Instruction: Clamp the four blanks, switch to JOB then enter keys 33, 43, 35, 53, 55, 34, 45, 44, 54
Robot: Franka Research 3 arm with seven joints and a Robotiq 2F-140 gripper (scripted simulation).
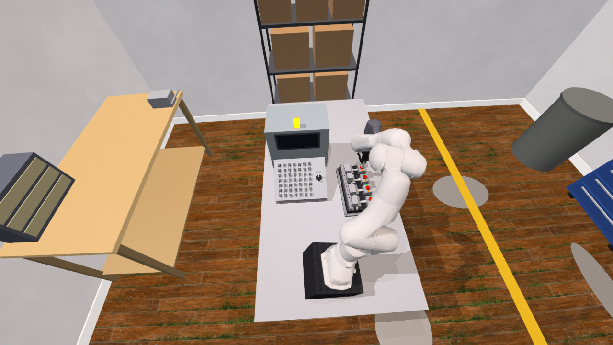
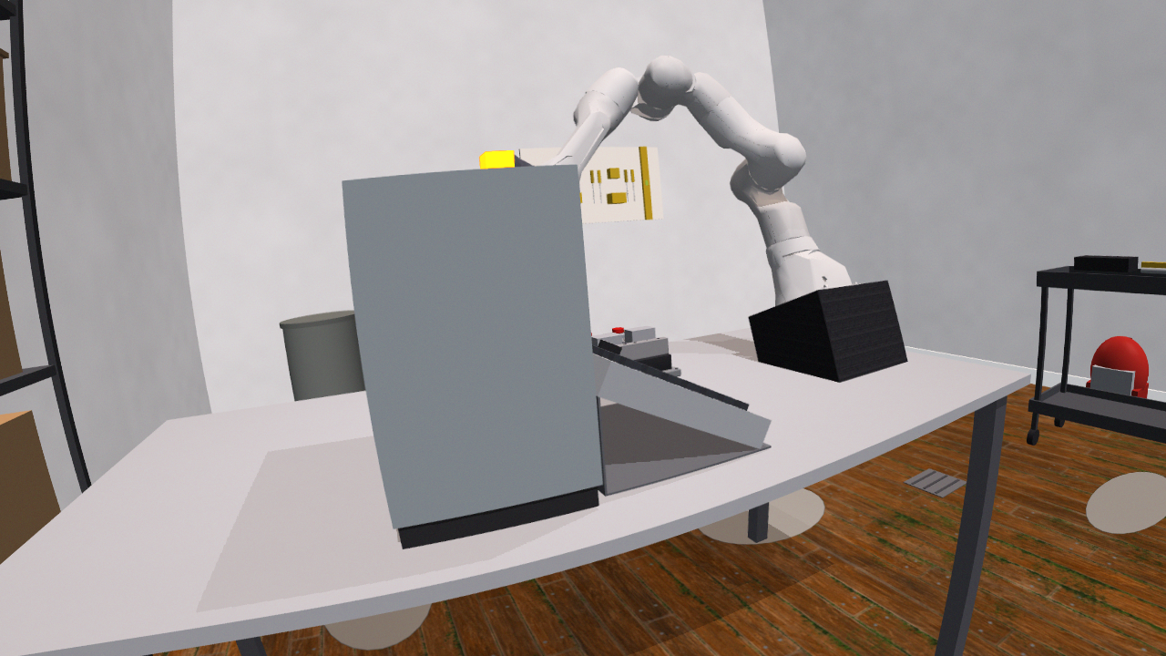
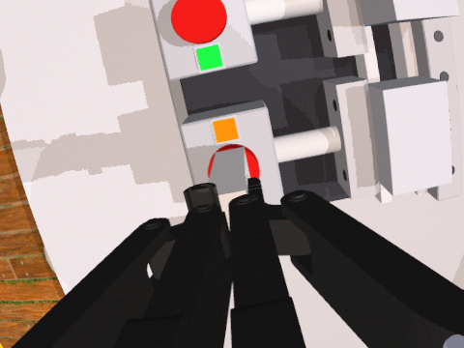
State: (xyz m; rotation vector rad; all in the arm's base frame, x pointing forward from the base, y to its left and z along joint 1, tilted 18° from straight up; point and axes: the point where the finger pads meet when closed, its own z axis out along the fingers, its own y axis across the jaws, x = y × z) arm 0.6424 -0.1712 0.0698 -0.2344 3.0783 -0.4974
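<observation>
Right now the selector knob is 11 cm behind my hand, 30 cm to the left of it and 1 cm below it. Also, from my hand: keypad 11 cm behind, 41 cm to the left, 6 cm below.
</observation>
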